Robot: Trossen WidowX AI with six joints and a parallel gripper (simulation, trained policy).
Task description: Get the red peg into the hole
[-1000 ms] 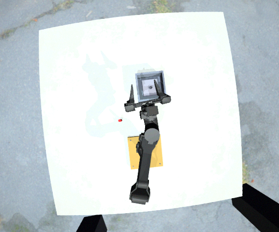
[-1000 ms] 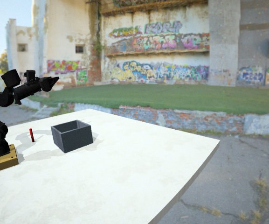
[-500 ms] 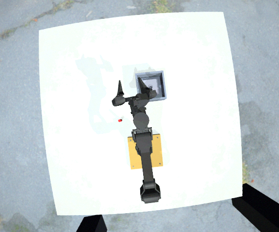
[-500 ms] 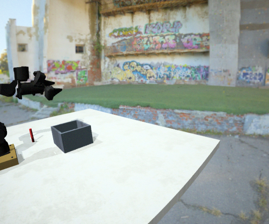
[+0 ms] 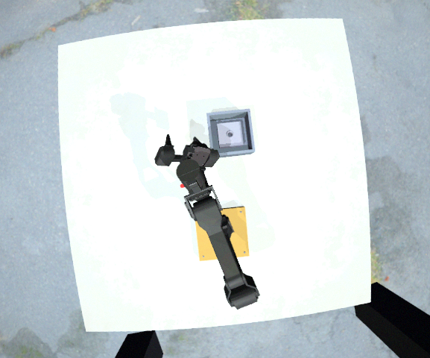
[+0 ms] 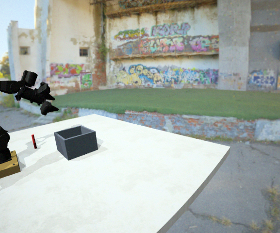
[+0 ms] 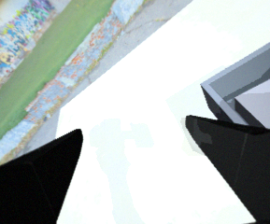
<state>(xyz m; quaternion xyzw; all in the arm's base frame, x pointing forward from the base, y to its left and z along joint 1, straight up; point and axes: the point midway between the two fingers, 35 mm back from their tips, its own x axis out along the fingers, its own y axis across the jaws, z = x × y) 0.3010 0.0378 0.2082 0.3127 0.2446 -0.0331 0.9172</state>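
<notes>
Now: the red peg 150 mm behind my gripper tip, 60 mm to the left of it and 190 mm below it. The rest, counted from my gripper tip: plate (10 mm behind, 170 mm to the right, 180 mm below); grey box (10 mm behind, 170 mm to the right, 200 mm below).
</notes>
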